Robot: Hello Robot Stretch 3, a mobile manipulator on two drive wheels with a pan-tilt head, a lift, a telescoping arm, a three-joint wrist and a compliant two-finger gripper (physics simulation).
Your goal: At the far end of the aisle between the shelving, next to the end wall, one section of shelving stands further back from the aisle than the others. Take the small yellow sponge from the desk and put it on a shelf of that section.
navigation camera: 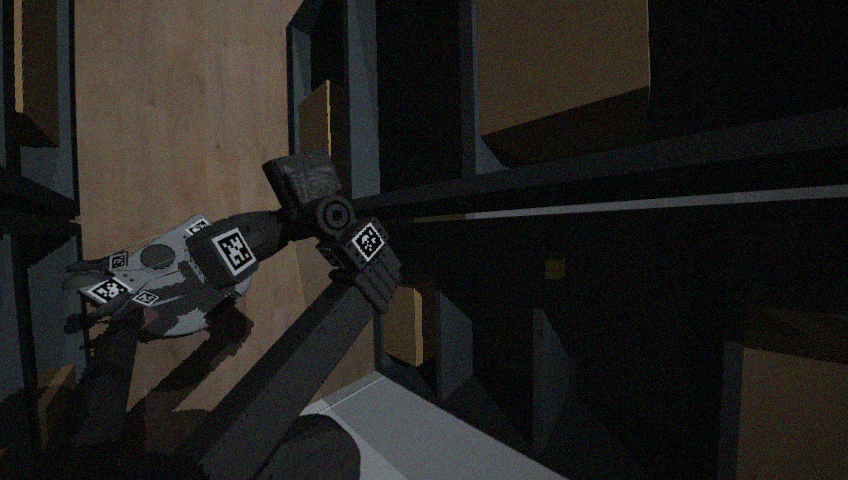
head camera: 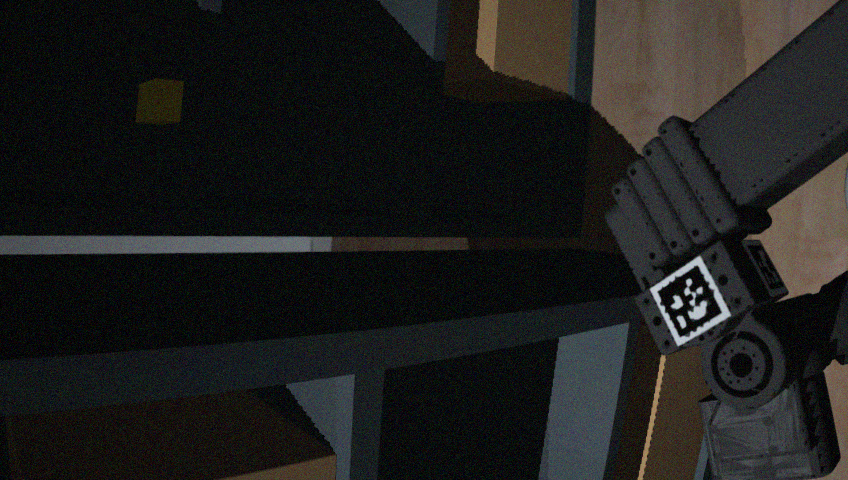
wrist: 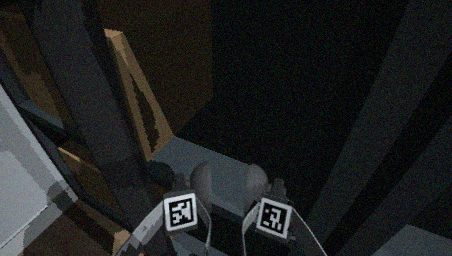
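Seen in the pictures: gripper, fingertip midpoint: (navigation camera: 81, 298); robot's base, origin of the base link: (navigation camera: 159, 255).
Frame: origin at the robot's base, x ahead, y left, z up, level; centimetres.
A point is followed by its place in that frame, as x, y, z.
The small yellow sponge (head camera: 159, 102) {-65.7, -67.8, 102.7} (navigation camera: 555, 268) {-65.4, -67.9, 102.5} rests on a very dark surface within the shelving, upper left in the head view and right of the wrist joints in the navigation view. It is apart from my gripper (navigation camera: 77, 300) {3.4, 6.2, 76.2} (wrist: 228, 184) {3.4, 6.2, 76.2}. My gripper is partly open; a strip of grey shelf board (wrist: 227, 172) shows beyond the gap, and I see nothing held. In the navigation view the gripper is at the left, over the aisle floor and close to the left shelving (navigation camera: 54, 279) {9.3, 18.9, 7.7}. The sponge does not show in the wrist view. Which shelf bears it is too dark to tell.
Brown boxes (navigation camera: 565, 65) {-3.4, -57.0, 115.4} (navigation camera: 791, 410) {-86.7, -48.6, 152.9} (wrist: 165, 55) stand in the shelving. Grey uprights (navigation camera: 364, 101) {8.4, -71.5, 53.4} (wrist: 385, 110) and a long rail (head camera: 238, 356) {-16.8, -43.7, 110.0} border the dark bays. A pale grey surface (navigation camera: 428, 422) {-114.4, -11.3, 52.6} lies beside the arm. Wooden floor (navigation camera: 178, 118) {34.4, -36.1, 0.0} runs between the shelving.
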